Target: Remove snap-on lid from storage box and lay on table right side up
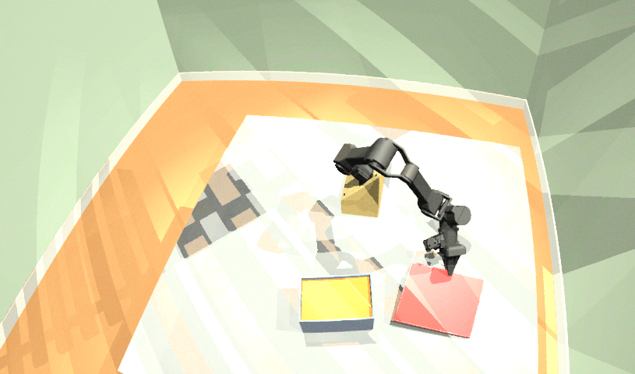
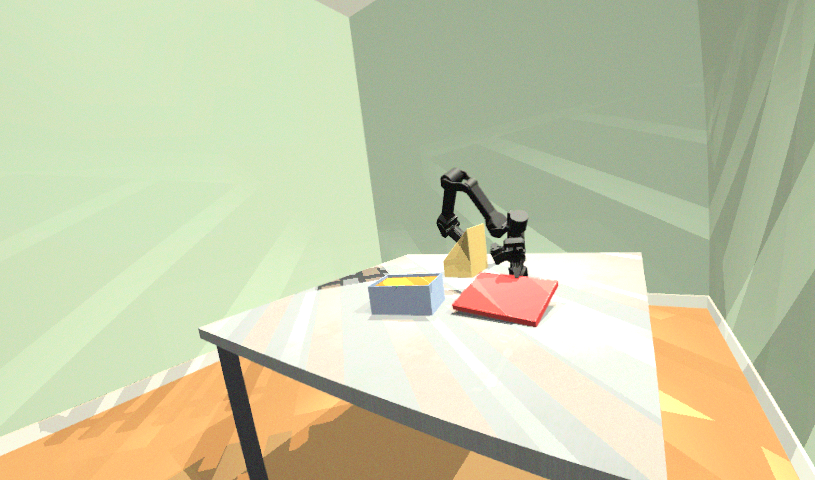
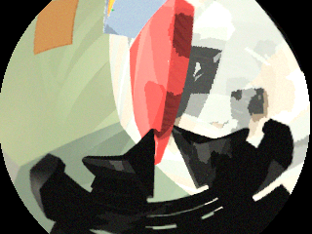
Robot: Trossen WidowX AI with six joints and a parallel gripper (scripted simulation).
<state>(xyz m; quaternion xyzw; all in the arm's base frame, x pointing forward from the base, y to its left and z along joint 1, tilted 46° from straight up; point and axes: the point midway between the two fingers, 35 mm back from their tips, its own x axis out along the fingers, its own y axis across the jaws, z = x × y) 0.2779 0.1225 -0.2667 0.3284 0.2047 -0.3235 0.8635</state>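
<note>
The red lid lies 80 mm ahead of my gripper tip, 20 mm to the right of it and 20 mm below it. The rest, counted from my gripper tip: storage box (340 mm to the right, 110 mm ahead, 20 mm below).
</note>
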